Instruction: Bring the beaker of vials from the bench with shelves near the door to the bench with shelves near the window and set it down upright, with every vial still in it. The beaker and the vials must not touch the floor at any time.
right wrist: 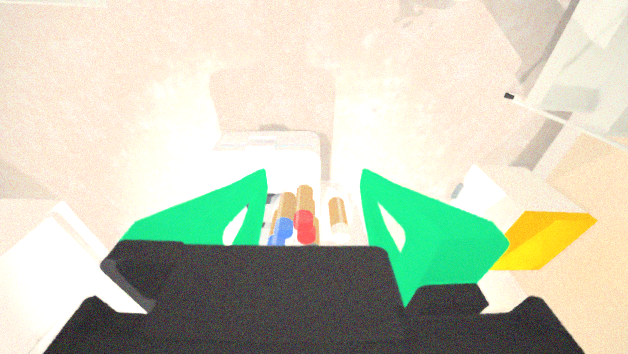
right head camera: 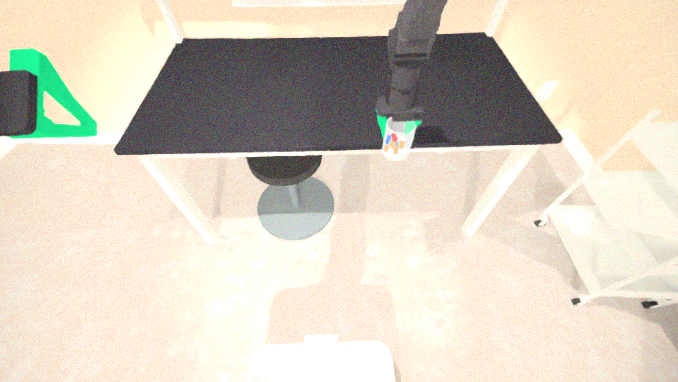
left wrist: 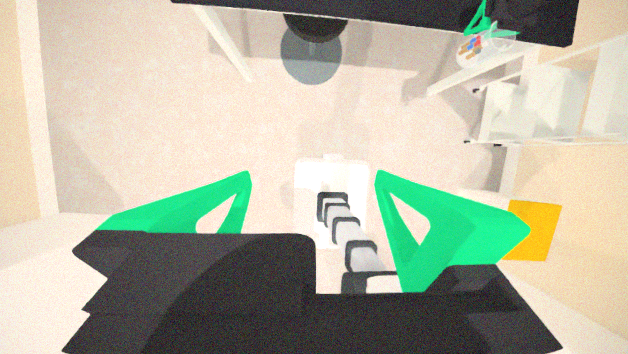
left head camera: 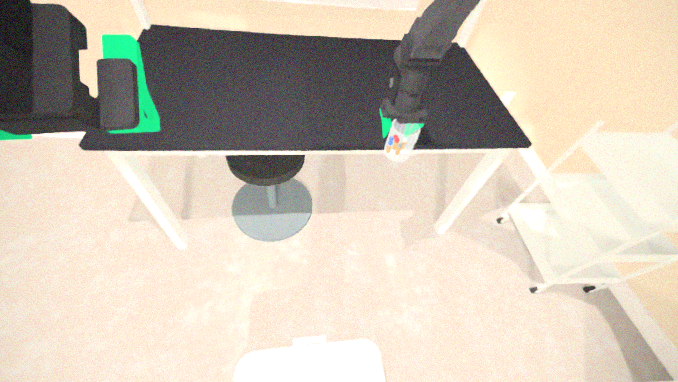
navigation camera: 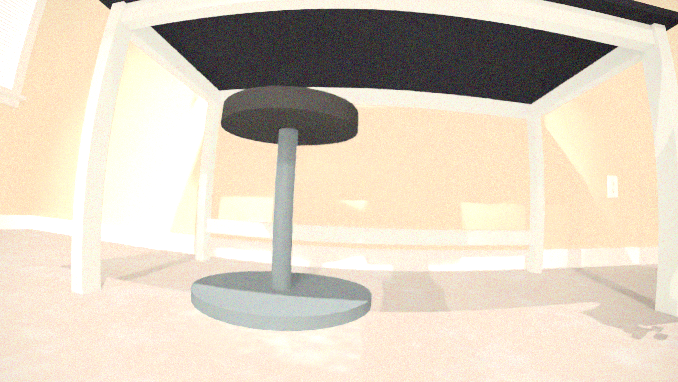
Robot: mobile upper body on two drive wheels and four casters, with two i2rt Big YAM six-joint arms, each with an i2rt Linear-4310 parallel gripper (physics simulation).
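Note:
A clear beaker [left head camera: 400, 143] [right head camera: 397, 141] [left wrist: 477, 49] holds several vials [right wrist: 305, 220] with brown bodies and red, blue and white caps. My right gripper [left head camera: 404, 125] [right head camera: 400, 124] [right wrist: 313, 177] is shut on the beaker, which leans slightly in the head views and overlaps the front edge of a black-topped bench [left head camera: 280, 90] [right head camera: 300, 95]. A dark shadow lies on the bench beside the beaker. Whether the beaker's base touches anything I cannot tell. My left gripper [left wrist: 313, 177] is open and empty, out to the left; part of it shows in the head views.
A round stool [left head camera: 271, 210] [right head camera: 295, 207] [navigation camera: 285, 200] stands partly under the bench. A white wheeled cart [left head camera: 522, 245] [right head camera: 575, 255] stands to the right of the bench. A yellow panel [left wrist: 534, 230] [right wrist: 545, 240] shows at the right in the wrist views. A window [navigation camera: 17, 50] shows at the far left.

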